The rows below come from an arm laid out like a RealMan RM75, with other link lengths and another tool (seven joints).
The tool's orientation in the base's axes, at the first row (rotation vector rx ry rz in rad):
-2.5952, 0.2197, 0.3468
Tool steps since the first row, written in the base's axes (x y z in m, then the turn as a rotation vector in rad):
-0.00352, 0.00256, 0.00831, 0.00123, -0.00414, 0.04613
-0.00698, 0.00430, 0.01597, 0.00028, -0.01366, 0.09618
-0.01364, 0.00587, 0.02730, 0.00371, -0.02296, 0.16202
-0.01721, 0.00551, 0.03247, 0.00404, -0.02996, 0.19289
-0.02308, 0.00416, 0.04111, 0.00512, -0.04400, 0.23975
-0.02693, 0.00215, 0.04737, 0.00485, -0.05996, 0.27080
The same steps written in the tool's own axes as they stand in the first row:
-0.00596, -0.00529, -0.00495, -0.01160, -0.01817, -0.04101
-0.01160, -0.00958, -0.00979, -0.02592, -0.03308, -0.08759
-0.02132, -0.01474, -0.01714, -0.04058, -0.05648, -0.14817
-0.02617, -0.01605, -0.02093, -0.04843, -0.06490, -0.17766
-0.03412, -0.01762, -0.02767, -0.05950, -0.07489, -0.22426
-0.03939, -0.01797, -0.03315, -0.06718, -0.07558, -0.25831

